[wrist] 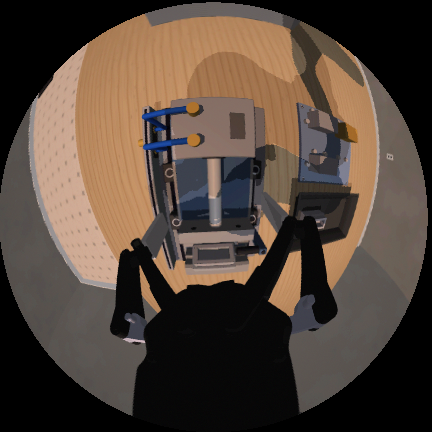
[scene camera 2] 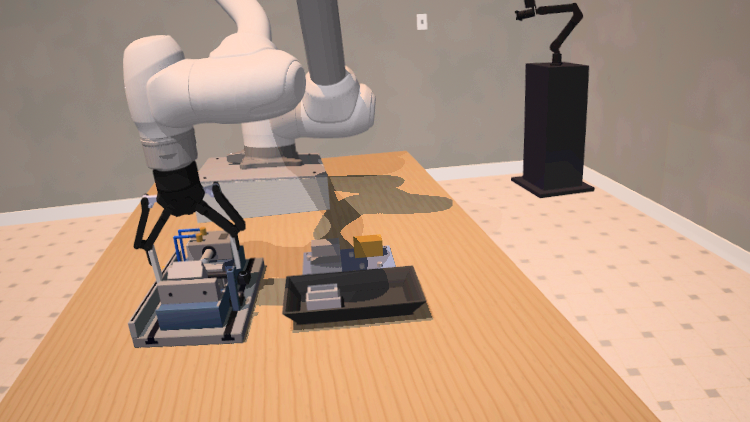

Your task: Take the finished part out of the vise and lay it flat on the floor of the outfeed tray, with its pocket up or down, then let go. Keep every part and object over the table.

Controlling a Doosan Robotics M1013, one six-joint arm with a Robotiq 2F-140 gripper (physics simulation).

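Places are measured from the arm's base along level axes (x up, y back, z right), in metres.
Pixels of known places: gripper, fingertip midpoint: (wrist: 211, 210); arm's base, origin of the base link: (scene camera 2: 270, 162).
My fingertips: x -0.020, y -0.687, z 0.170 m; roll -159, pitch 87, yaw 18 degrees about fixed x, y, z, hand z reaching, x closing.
Note:
For each thing: its top centre in the pictures, then the offset to it from my fingertips.
- vise, middle of its top: (wrist: 211, 210) (scene camera 2: 197, 255) dx +0.029, dy +0.013, dz -0.001 m
- finished part, middle of its top: (wrist: 213, 266) (scene camera 2: 186, 263) dx +0.047, dy -0.058, dz +0.010 m
- grey pocketed part, middle of its top: (scene camera 2: 322, 288) (wrist: 317, 223) dx -0.023, dy -0.086, dz -0.218 m
- blue post, middle of its top: (wrist: 262, 251) (scene camera 2: 230, 270) dx +0.028, dy -0.069, dz -0.063 m
- blue fixture plate, middle of its top: (scene camera 2: 348, 265) (wrist: 330, 148) dx -0.062, dy +0.071, dz -0.291 m
- orange block, middle of its top: (scene camera 2: 367, 238) (wrist: 351, 132) dx -0.026, dy +0.115, dz -0.343 m
The vise (scene camera 2: 188, 291) (wrist: 215, 127) stands at the left of the table in the scene view. The finished part (wrist: 213, 255), grey with its pocket up, sits at the vise's near end in the wrist view; in the scene view I cannot tell it from the jaws. My gripper (scene camera 2: 197, 273) (wrist: 211, 210) is wide open and empty, pointing down, with one finger on each side of the vise. The black outfeed tray (scene camera 2: 361, 311) (wrist: 351, 215) stands right of the vise. Another grey pocketed part (scene camera 2: 322, 301) (wrist: 315, 219) lies in its left half in the scene view.
A blue post (scene camera 2: 232, 288) stands at the vise's right side, close to a finger. Blue pipes (wrist: 167, 145) run on its other side. Behind the tray is a blue fixture plate (wrist: 325, 176) with grey blocks (scene camera 2: 325, 251) and an orange block (scene camera 2: 368, 245) (wrist: 346, 131).

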